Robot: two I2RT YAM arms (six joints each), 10 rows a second.
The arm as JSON. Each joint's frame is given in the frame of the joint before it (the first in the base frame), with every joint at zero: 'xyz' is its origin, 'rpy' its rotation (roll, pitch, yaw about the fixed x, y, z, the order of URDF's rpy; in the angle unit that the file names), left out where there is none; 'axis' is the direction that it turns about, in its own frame. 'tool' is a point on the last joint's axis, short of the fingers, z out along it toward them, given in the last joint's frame.
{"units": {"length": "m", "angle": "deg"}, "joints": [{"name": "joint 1", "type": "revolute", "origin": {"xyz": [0.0, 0.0, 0.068]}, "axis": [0.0, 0.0, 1.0]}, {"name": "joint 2", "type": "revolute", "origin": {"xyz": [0.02, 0.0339, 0.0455]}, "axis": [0.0, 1.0, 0.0]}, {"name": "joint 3", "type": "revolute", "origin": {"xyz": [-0.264, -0.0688, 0.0]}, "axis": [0.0, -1.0, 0.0]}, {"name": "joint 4", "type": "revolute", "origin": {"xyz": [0.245, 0.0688, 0.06]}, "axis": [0.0, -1.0, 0.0]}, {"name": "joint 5", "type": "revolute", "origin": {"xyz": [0.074, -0.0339, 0.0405]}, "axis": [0.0, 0.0, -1.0]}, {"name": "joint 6", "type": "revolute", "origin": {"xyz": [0.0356, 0.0, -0.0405]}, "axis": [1.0, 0.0, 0.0]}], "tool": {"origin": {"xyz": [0.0, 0.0, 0.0], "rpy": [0.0, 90.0, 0.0]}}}
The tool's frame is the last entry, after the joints.
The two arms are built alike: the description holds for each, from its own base.
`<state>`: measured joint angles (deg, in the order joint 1, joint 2, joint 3, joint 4, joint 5, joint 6); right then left.
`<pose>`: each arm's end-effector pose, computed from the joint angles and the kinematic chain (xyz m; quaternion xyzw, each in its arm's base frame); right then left.
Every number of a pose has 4 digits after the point. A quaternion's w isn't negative.
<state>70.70 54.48 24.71 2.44 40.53 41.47 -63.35 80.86 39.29 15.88 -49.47 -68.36</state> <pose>0.0876 0.1800 0.2124 -0.0279 0.8208 0.2398 0.5177 0.1537 -0.2459 0.2144 -0.2561 0.7585 -0.2962 0.5210</pose>
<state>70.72 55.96 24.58 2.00 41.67 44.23 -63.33 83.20 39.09 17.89 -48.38 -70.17</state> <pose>0.0885 0.1812 0.2066 -0.0101 0.8265 0.2326 0.5125 0.1557 -0.2508 0.2051 -0.2623 0.7602 -0.3054 0.5099</pose>
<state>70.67 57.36 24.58 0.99 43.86 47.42 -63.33 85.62 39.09 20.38 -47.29 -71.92</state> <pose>0.0897 0.1813 0.2011 0.0146 0.8305 0.2191 0.5119 0.1580 -0.2564 0.1969 -0.2697 0.7594 -0.3184 0.4992</pose>
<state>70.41 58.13 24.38 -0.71 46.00 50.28 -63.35 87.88 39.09 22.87 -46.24 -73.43</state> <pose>0.0909 0.1790 0.1956 0.0369 0.8338 0.2017 0.5126 0.1600 -0.2615 0.1894 -0.2760 0.7583 -0.3310 0.4891</pose>
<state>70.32 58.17 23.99 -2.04 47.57 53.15 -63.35 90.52 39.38 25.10 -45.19 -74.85</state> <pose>0.0908 0.1759 0.1919 0.0585 0.8342 0.1942 0.5128 0.1625 -0.2674 0.1809 -0.2809 0.7588 -0.3405 0.4789</pose>
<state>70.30 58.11 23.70 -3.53 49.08 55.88 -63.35 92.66 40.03 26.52 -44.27 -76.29</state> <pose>0.0905 0.1729 0.1889 0.0782 0.8338 0.1871 0.5135 0.1648 -0.2731 0.1751 -0.2867 0.7585 -0.3497 0.4692</pose>
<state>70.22 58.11 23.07 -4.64 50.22 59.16 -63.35 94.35 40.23 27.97 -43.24 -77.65</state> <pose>0.0901 0.1696 0.1843 0.1006 0.8332 0.1838 0.5118 0.1662 -0.2768 0.1694 -0.2915 0.7586 -0.3590 0.4589</pose>
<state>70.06 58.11 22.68 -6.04 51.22 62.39 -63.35 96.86 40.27 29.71 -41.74 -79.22</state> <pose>0.0899 0.1664 0.1807 0.1223 0.8321 0.1803 0.5100 0.1675 -0.2809 0.1587 -0.2946 0.7628 -0.3658 0.4444</pose>
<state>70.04 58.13 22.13 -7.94 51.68 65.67 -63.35 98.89 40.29 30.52 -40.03 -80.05</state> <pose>0.0888 0.1627 0.1756 0.1388 0.8342 0.1749 0.5043 0.1680 -0.2838 0.1488 -0.2912 0.7716 -0.3668 0.4304</pose>
